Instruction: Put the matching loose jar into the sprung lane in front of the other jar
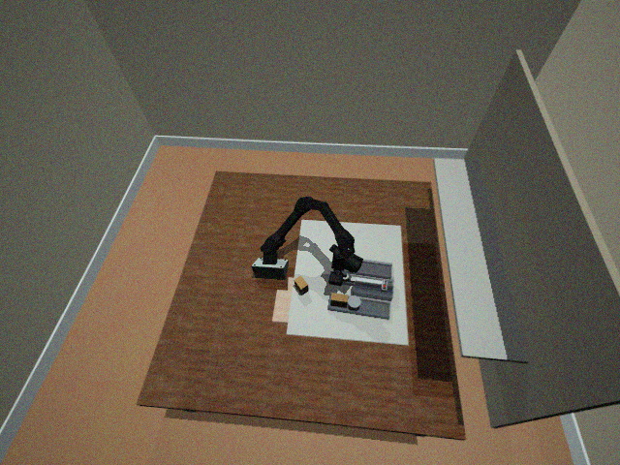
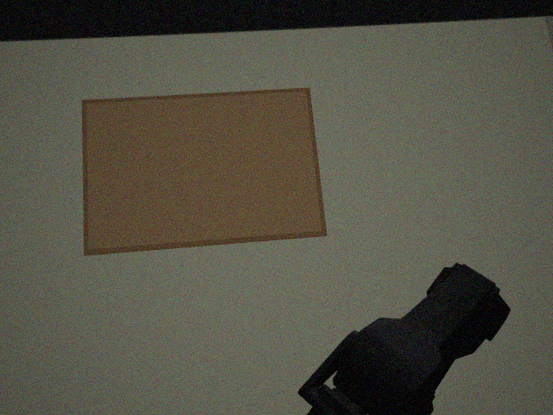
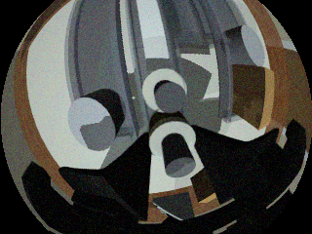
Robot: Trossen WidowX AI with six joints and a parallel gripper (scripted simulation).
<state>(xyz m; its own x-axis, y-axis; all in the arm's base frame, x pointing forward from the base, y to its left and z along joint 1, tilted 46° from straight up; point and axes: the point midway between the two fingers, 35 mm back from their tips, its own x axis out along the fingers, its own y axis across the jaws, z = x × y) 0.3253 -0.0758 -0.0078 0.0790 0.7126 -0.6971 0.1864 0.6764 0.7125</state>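
My gripper tip is now 130 mm to the left of the orange box and 10 mm above it.
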